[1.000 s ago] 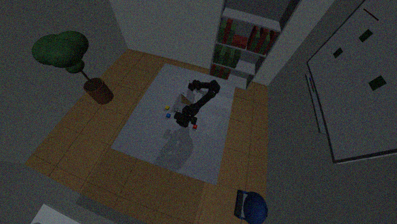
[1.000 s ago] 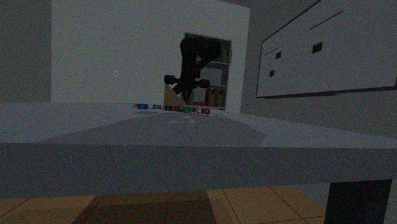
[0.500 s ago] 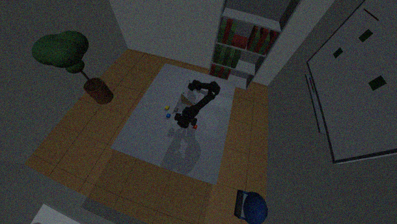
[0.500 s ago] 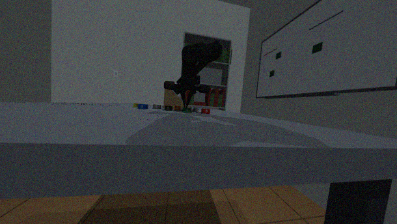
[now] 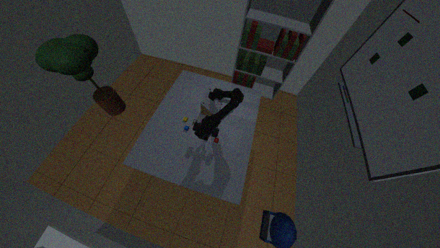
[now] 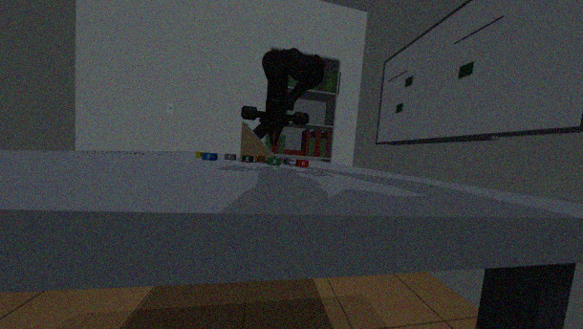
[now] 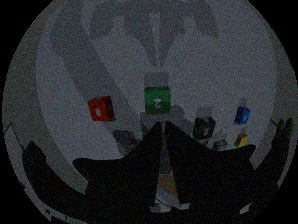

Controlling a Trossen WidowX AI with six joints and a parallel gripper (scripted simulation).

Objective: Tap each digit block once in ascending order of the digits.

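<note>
Now: the green block 10 mm ahead of my gripper tip and 40 mm below it. Round my gripper tip: white block (70 mm behind, 50 mm to the left, 40 mm below); then red block (10 mm ahead, 90 mm to the left, 40 mm below); then black block (50 mm behind, 70 mm to the right, 40 mm below).
</note>
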